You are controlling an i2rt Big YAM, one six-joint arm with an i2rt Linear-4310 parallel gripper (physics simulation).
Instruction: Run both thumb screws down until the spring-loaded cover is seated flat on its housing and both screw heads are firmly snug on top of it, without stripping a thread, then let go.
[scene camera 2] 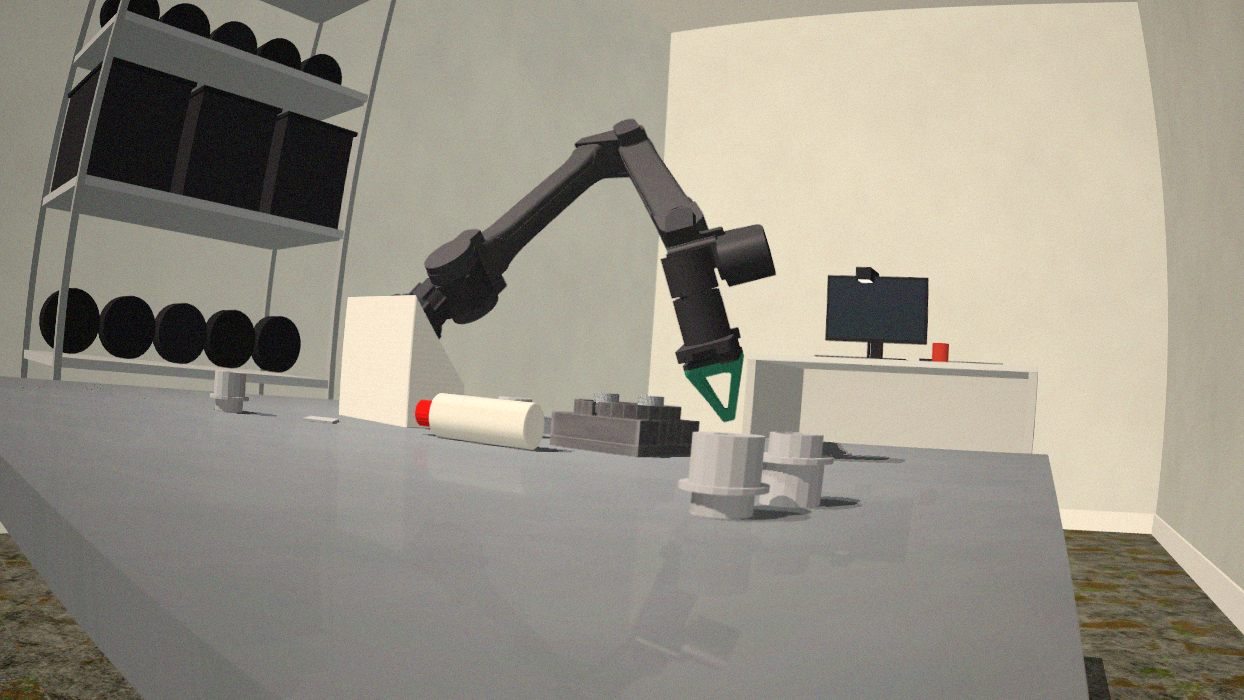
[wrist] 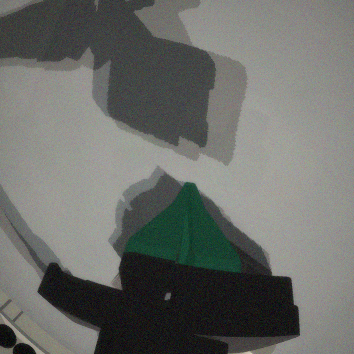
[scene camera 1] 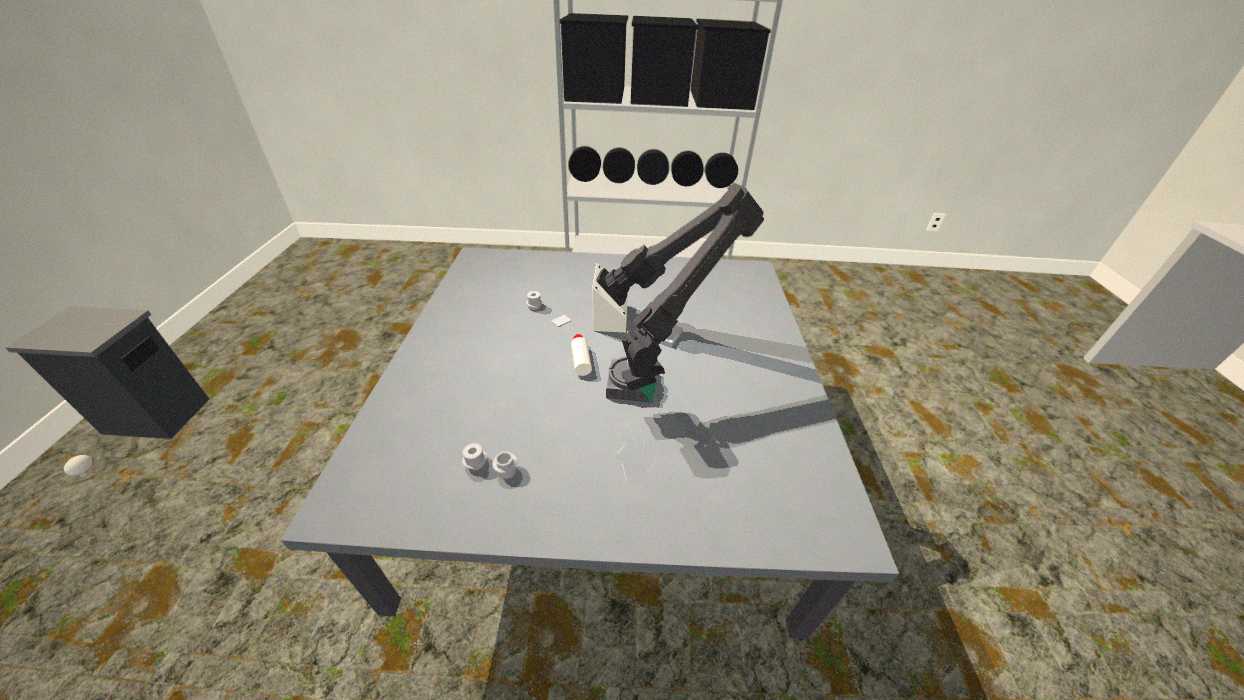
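Where they show: gripper, fingertip midpoint: (scene camera 2: 729, 420) (wrist: 188, 188) (scene camera 1: 651, 402); arm's base, origin of the base link: (scene camera 2: 400, 337) (scene camera 1: 610, 288).
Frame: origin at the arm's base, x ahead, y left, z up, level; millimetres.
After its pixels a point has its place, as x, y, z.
The dark housing (scene camera 1: 619, 394) {379, 97, -96} (scene camera 2: 595, 432) {322, 56, -95} stands on the table by the arm. In the scene camera 2 view its stepped cover (scene camera 2: 622, 410) {351, 66, -68} carries two grey screw heads, one to the left (scene camera 2: 606, 401) {293, 105, -60} and one to the right (scene camera 2: 649, 402) {355, 107, -57}. Whether the cover is flat or the heads touch it is too small to tell. My gripper (scene camera 1: 652, 399) {414, 188, -73} (scene camera 2: 729, 418) {414, 188, -73} (wrist: 188, 188) {414, 188, -73} is shut and empty, its green fingers together, pointing down. In the scene camera 2 view the tips are right of the housing, near its top height. In the wrist view the gripper hides the cover and screws.
A cream bottle with a red cap (scene camera 1: 581, 356) {277, -34, -66} (scene camera 2: 487, 421) {272, -61, -90} lies beside the housing. A white wedge-shaped block (scene camera 1: 608, 304) {82, 9, -7} (scene camera 2: 378, 361) {23, -50, -36} stands behind it. Two flanged grey cylinders (scene camera 1: 473, 457) {676, -199, -68} (scene camera 1: 504, 464) {681, -121, -67} stand near the front left, another (scene camera 1: 534, 301) {13, -263, -80} (scene camera 2: 229, 390) {13, -279, -90} farther back.
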